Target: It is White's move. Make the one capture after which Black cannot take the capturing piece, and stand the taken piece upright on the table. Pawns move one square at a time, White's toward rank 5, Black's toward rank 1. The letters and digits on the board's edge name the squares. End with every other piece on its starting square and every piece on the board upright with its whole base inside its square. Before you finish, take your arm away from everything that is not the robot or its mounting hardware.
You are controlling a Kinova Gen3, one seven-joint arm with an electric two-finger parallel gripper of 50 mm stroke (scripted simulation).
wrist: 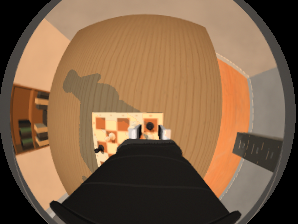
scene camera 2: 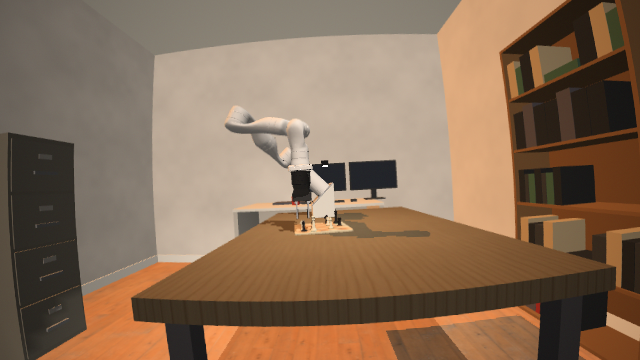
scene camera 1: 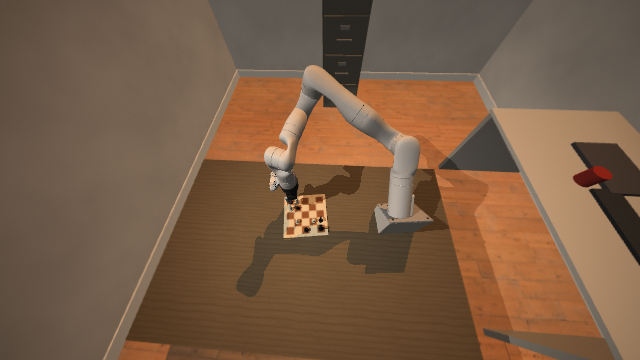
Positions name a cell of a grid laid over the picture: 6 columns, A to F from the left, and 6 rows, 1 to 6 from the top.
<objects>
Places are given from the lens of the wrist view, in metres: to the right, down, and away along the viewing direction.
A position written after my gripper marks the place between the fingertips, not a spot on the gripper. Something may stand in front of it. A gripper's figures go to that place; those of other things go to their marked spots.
my gripper (wrist: D4): 0.01, 0.03, 0.18
chessboard (wrist: C4): -0.13, 0.03, 0.23
</objects>
